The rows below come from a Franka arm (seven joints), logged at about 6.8 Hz.
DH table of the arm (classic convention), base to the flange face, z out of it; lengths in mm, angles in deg. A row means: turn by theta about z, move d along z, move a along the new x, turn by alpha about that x. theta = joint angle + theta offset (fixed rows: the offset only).
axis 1: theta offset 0  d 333  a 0  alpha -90
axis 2: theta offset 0  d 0  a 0  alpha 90
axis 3: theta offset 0  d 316  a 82.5  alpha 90
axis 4: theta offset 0  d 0  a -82.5  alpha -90
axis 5: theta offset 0  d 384  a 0  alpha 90
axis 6: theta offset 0  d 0  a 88  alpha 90
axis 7: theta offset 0  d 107  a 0  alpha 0
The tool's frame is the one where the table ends.
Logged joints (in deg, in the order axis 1, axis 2, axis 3, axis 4, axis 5, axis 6, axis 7), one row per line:
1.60, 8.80, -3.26, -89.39, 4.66, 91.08, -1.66
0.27, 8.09, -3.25, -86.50, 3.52, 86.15, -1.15
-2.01, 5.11, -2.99, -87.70, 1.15, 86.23, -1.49
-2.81, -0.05, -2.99, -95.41, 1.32, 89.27, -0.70
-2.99, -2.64, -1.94, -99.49, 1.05, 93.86, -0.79
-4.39, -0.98, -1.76, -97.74, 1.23, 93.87, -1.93
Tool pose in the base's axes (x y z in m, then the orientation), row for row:
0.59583, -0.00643, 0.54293, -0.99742, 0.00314, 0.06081, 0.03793
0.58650, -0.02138, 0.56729, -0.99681, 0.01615, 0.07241, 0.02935
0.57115, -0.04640, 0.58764, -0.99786, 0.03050, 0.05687, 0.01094
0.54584, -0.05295, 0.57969, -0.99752, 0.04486, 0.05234, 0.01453
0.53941, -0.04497, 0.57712, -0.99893, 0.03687, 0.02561, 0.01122
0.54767, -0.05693, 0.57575, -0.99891, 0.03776, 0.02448, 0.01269
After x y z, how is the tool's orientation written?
As a quaternion, x y z w.
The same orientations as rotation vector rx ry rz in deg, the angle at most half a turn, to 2 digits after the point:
-175.33, 0.55, 10.69
-176.15, 2.85, 12.80
-178.37, 5.45, 10.17
-177.91, 8.00, 9.33
-178.53, 6.59, 4.58
-178.36, 6.74, 4.37

